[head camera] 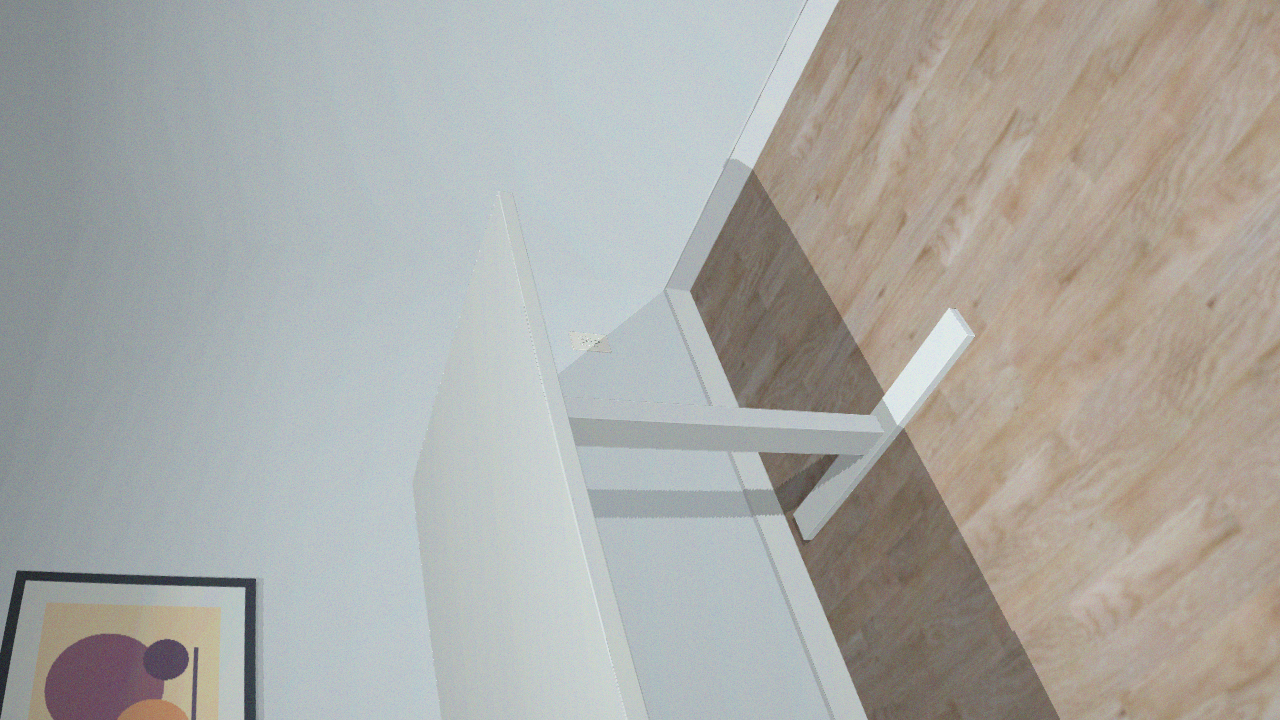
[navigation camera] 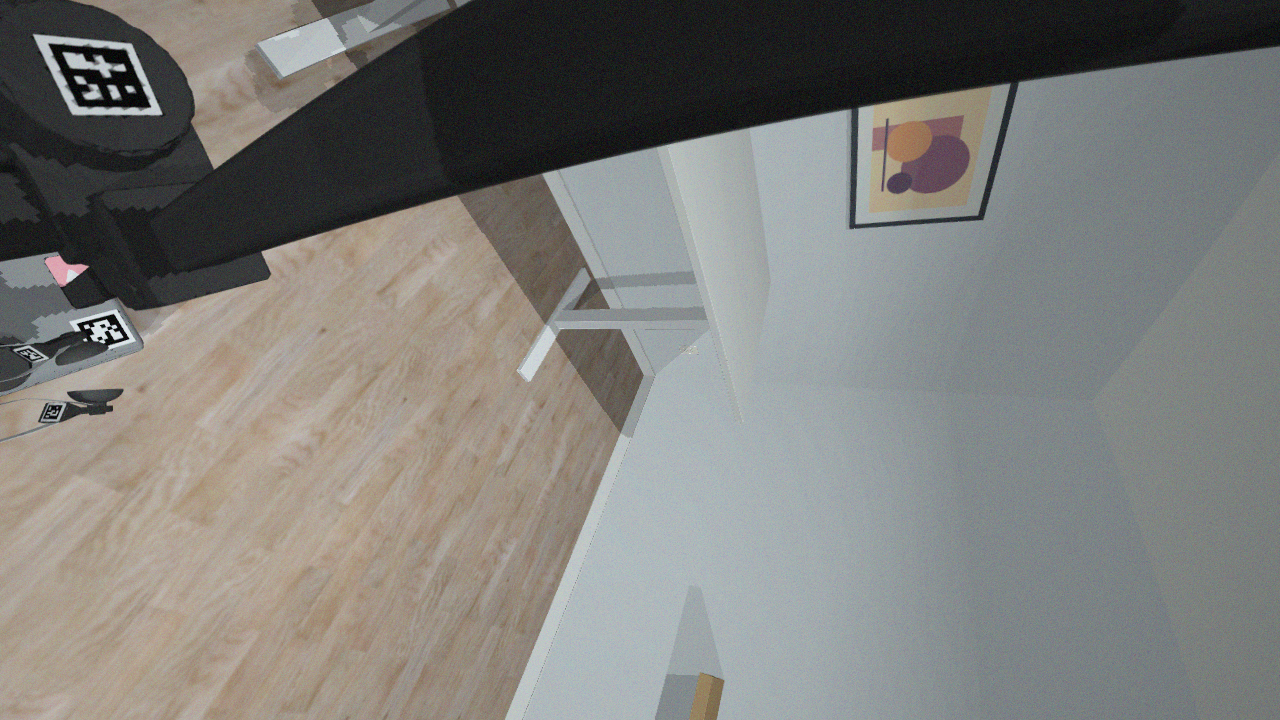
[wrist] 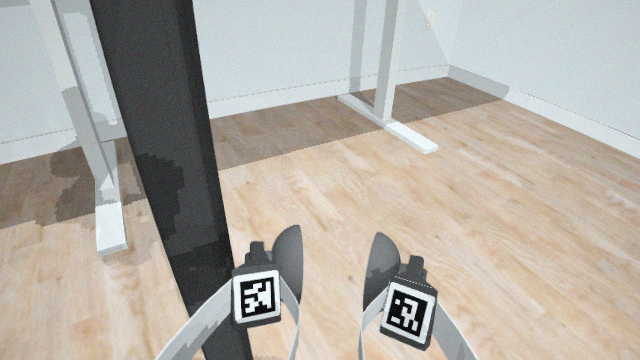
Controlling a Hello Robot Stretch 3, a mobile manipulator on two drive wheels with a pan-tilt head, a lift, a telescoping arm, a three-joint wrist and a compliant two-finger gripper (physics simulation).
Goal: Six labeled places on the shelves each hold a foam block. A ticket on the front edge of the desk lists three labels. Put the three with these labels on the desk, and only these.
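Places are measured from the robot's base along level axes (x ahead, y left, z up), in metres.
Where they show: gripper, fingertip midpoint: (navigation camera: 111, 368) (wrist: 335, 256).
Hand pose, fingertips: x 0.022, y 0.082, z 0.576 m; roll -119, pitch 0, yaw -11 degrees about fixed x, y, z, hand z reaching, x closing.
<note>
After its pixels a point has its place.
The white desk (head camera: 501, 447) @(x 0.342, y 1.205, z 0.950 m) (navigation camera: 725, 214) @(x 0.059, y 1.167, z 0.950 m) shows its top and one end in the head view, turned sideways. In the wrist view its legs and feet show, such as the right leg (wrist: 387, 60) @(x 0.457, y 1.459, z 0.316 m). No ticket can be made out on the part of the desk edge in view. No foam blocks and no labels show in the current views. My gripper (wrist: 335, 256) @(x 0.022, y 0.082, z 0.576 m) (navigation camera: 87, 372) @(x 0.022, y 0.082, z 0.576 m) is open, with floor seen between its fingertips. It hangs above the floor in front of the desk, apart from it.
A framed picture (head camera: 237, 626) @(x 0.125, y 1.768, z 1.309 m) (navigation camera: 913, 219) @(x 0.200, y 1.800, z 1.496 m) hangs on the wall above the desk. The end of a wooden wall shelf (navigation camera: 707, 694) @(x 1.605, y 0.696, z 0.902 m) shows at the bottom of the navigation view. My dark mast (wrist: 165, 125) @(x -0.063, y 0.116, z 0.639 m) crosses the left of the wrist view. A desk foot (wrist: 111, 227) stands beyond it.
</note>
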